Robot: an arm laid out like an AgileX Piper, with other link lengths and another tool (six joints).
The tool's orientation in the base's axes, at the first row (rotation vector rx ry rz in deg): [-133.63 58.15 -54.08]
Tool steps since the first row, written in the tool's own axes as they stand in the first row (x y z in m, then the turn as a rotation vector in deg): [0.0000 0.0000 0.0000 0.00 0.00 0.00]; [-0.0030 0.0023 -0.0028 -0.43 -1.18 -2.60]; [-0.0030 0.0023 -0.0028 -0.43 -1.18 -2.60]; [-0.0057 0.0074 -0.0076 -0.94 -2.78 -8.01]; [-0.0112 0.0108 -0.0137 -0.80 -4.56 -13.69]
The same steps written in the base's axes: [0.0000 0.0000 0.0000 0.00 0.00 0.00]; [-0.0046 0.0005 -0.0007 -1.55 0.80 2.30]; [-0.0046 0.0005 -0.0007 -1.55 0.80 2.30]; [-0.0119 -0.0013 -0.0017 -4.99 1.63 6.73]; [-0.0206 0.0001 -0.0019 -8.21 2.05 11.72]
